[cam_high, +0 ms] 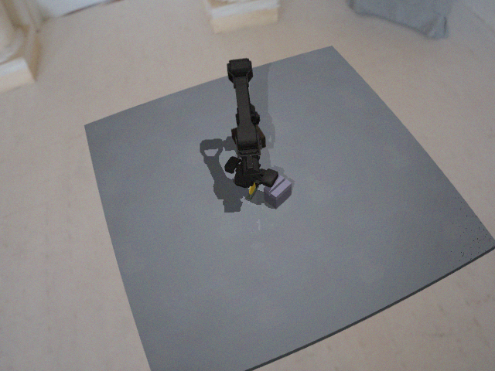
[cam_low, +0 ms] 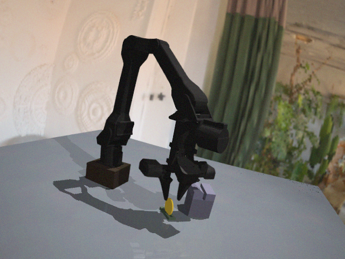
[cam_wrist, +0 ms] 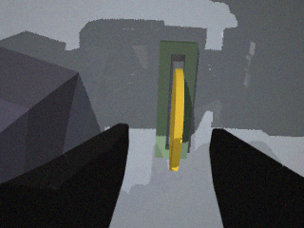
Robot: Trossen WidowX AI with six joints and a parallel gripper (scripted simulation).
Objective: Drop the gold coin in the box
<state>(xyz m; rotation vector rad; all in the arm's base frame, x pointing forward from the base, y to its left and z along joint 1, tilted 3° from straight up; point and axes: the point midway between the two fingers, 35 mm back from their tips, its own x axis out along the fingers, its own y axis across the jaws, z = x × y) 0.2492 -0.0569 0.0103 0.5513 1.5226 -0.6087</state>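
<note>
Right now my gripper tip is 2 cm above the gold coin.
</note>
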